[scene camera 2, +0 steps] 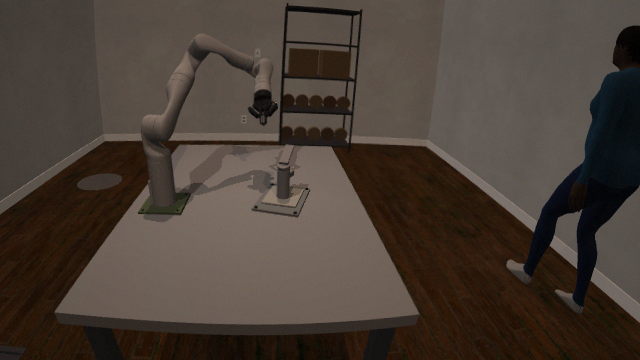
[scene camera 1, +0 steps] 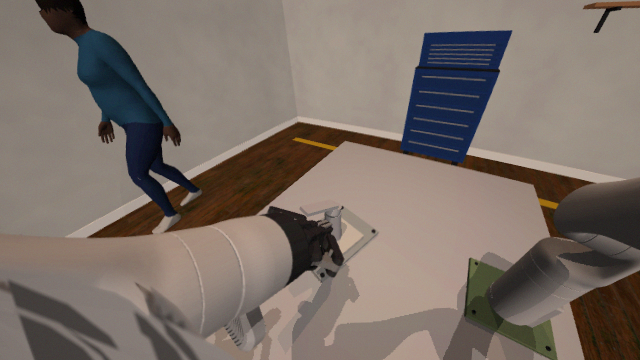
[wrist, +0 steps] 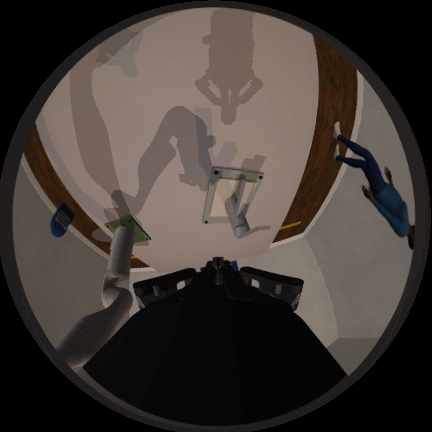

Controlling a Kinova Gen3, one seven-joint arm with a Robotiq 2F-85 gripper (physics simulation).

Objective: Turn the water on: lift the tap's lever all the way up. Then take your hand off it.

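Seen in the pictures: gripper, fingertip midpoint: (scene camera 2: 263, 124) (scene camera 1: 327, 227) (wrist: 217, 263); arm's base, link origin: (scene camera 2: 164, 201) (scene camera 1: 508, 303) (wrist: 125, 231).
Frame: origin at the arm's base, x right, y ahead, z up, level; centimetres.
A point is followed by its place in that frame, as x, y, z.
Observation:
The tap (scene camera 1: 334, 226) {-9.6, 43.5, 7.9} (scene camera 2: 283, 183) {-5.6, 45.3, 7.0} (wrist: 235, 212) {-10.9, 44.4, 8.0} stands upright on a pale square base plate (scene camera 1: 366, 240) {-3.3, 36.0, 0.0} (scene camera 2: 274, 209) {2.0, 42.6, 0.0} (wrist: 206, 206) {-6.9, 36.8, 0.0}. Its flat lever (scene camera 1: 318, 207) {-13.0, 45.8, 17.0} (scene camera 2: 286, 154) {-11.4, 45.9, 16.4} (wrist: 257, 230) {-16.6, 45.6, 18.4} slopes upward from the top of the tap, away from scene camera 2. My gripper (scene camera 1: 332, 260) (scene camera 2: 263, 121) {-21.7, 36.0, 25.2} (wrist: 217, 263) {-21.7, 36.0, 25.2} is shut and empty. In scene camera 2 it hangs above and left of the lever, with a visible gap. In scene camera 1 the gripper covers part of the base plate.
The arm's green mounting plate (scene camera 1: 475, 295) {-2.5, 6.8, 0.1} (scene camera 2: 181, 203) {1.3, 7.3, 0.1} (wrist: 143, 234) {3.5, 7.9, 0.1} is bolted to the table (scene camera 1: 425, 200) {26.2, 26.2, -0.8} (scene camera 2: 225, 265) {35.5, 30.7, -0.8} (wrist: 280, 100) {-41.5, 57.9, -0.8}. A person (scene camera 1: 112, 85) (scene camera 2: 612, 130) (wrist: 392, 207) stands beside the table. A blue cabinet (scene camera 1: 445, 112) and a shelf rack (scene camera 2: 325, 9) stand beyond it.

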